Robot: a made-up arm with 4 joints.
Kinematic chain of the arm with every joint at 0, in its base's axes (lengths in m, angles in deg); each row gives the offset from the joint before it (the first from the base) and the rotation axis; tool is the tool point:
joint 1: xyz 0 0 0.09 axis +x
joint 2: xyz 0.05 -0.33 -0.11 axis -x
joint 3: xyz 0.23 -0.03 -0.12 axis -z
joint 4: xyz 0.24 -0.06 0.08 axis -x
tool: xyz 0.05 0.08 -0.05
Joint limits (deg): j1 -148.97..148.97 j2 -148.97..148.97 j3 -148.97..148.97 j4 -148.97..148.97
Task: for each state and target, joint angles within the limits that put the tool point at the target. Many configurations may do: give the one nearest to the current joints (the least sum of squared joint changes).
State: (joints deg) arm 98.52 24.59 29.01 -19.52
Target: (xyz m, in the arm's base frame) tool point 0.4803 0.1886 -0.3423
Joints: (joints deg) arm 125.25 64.15 53.31 -38.63
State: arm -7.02 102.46 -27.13 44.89
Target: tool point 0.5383 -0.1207 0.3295
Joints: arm -41.75 147.98 16.59 63.29
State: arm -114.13 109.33 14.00 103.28
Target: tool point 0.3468 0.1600 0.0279
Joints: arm -140.90 147.77 52.13 117.06
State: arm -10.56 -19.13 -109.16 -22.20
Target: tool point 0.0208 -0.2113 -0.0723
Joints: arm 2.24 -9.35 -146.42 -18.75
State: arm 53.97 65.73 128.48 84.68
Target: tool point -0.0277 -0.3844 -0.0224
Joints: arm 20.10 100.74 138.13 113.19
